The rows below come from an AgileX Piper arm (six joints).
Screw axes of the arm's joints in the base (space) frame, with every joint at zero. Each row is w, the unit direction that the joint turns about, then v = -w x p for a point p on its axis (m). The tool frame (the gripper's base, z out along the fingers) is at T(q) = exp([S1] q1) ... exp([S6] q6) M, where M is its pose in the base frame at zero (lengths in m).
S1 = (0, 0, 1, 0, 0, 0)
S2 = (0, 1, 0, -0.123, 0, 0)
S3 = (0, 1, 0, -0.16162, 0, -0.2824)
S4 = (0.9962, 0, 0.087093, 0, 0.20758, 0)
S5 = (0, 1, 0, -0.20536, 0, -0.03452)
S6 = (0.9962, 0, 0.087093, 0, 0.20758, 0)
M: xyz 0.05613 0 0.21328 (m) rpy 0 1.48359 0 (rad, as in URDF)
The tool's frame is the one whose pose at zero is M.
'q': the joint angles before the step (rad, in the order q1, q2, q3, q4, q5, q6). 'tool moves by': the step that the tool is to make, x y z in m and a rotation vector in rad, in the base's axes. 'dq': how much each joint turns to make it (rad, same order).
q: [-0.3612, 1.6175, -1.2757, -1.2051, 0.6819, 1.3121]
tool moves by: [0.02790, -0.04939, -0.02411, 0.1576, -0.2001, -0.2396]
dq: [-0.0875, 0.1973, -0.1813, 0.0628, 0.0294, 0.2513]
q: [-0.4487, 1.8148, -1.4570, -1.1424, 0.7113, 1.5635]
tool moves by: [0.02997, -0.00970, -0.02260, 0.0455, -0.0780, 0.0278]
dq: [-0.0017, 0.1134, -0.0802, -0.0068, -0.0796, 0.0897]
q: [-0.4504, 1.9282, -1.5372, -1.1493, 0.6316, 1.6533]
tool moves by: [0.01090, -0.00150, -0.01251, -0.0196, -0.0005, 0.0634]
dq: [0.0000, 0.0369, -0.0011, -0.0671, -0.0675, 0.0369]
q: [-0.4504, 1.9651, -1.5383, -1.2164, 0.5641, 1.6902]
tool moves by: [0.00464, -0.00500, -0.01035, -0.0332, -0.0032, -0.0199]
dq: [0.0000, 0.0356, -0.0045, -0.1052, 0.0129, 0.1014]
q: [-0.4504, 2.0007, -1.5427, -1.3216, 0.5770, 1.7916]
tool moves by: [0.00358, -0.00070, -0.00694, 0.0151, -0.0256, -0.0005]
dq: [0.0000, 0.0174, -0.0001, -0.0250, -0.0164, 0.0572]
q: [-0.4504, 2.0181, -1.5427, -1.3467, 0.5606, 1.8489]
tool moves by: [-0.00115, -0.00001, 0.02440, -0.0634, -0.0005, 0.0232]
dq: [0.0000, -0.0305, -0.0317, -0.0079, 0.0056, -0.0632]
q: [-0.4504, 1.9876, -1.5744, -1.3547, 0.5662, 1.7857]
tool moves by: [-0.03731, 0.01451, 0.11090, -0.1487, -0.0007, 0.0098]
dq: [0.0000, -0.1914, -0.1114, 0.1860, 0.0864, -0.3885]
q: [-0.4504, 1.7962, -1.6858, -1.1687, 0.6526, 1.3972]
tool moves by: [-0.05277, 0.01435, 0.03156, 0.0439, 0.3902, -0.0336]
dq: [-0.0116, -0.1267, -0.0266, 0.2989, 0.2981, -0.6107]
